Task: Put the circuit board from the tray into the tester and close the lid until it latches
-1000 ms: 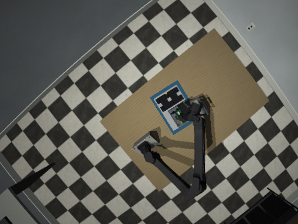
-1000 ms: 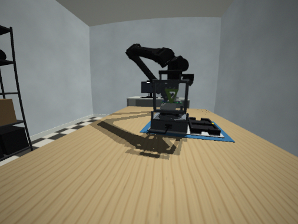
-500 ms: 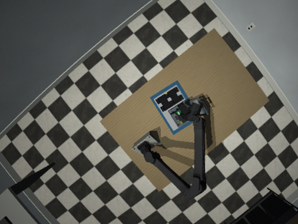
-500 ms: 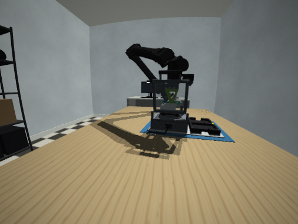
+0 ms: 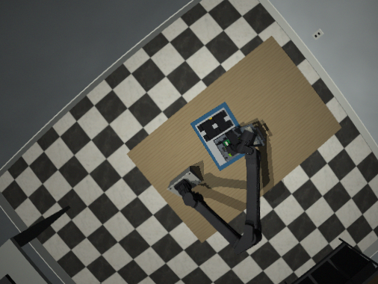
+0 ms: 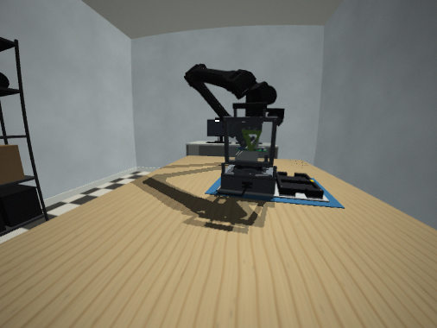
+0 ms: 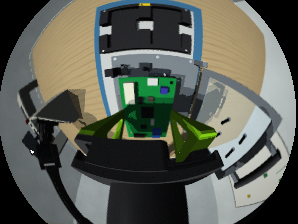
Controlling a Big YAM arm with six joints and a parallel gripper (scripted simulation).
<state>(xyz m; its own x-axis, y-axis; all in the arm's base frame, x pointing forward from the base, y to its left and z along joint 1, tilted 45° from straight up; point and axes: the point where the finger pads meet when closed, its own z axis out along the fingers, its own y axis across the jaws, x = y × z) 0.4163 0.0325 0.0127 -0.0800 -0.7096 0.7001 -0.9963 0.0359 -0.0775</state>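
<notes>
My hand is 1 cm short of the tester plate and 7 cm above it. The rest, counted from my hand: green circuit board: right at my hand; then clear lid: 13 cm ahead, 1 cm to the right, 5 cm above.
</notes>
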